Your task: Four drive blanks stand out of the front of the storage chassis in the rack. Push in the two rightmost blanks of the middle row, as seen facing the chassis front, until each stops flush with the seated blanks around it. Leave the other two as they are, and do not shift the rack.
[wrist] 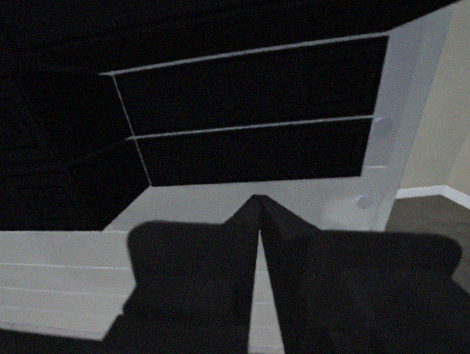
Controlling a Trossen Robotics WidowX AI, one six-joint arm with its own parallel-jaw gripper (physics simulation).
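Places are measured from the arm's base along level axes (x back, y left, z down), in centimetres.
Where they show: gripper, between the fingertips: (258,201).
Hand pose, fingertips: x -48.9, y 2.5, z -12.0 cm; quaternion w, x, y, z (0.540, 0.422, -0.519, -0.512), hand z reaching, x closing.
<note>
Things, the pixels of their top centre, and the offset from my fingertips. "pt": a spot on its surface instead.
- seated black blank, centre of its top: (248,113) dy +0.5, dx -4.8, dz -4.8 cm
- upper black blank, a spot on its surface: (20,127) pt dy +6.8, dx +4.8, dz -6.2 cm
- round knob, a spot on its surface: (363,201) pt dy -6.2, dx -0.2, dz +0.3 cm
My gripper (258,201) is shut and empty, its dark fingertips meeting in front of the pale strip under the chassis's right column. A black blank (250,85) there looks seated, with another seated black blank (260,155) below it. Above them, a black blank (210,25) stands out and overhangs the view's top. At the left, an upper black blank (20,127) and a lower black blank (45,205) stand out, their side faces turned toward the recess. Whether the fingertips touch anything, I cannot tell. The blanks' upper parts are cut off or very dark.
The pale rack side (410,100) with a round knob (363,201) runs down the right. Pale ribbed panels (60,280) lie below the left blanks. A beige wall (445,125) and brown floor (425,212) show past the rack's right edge.
</note>
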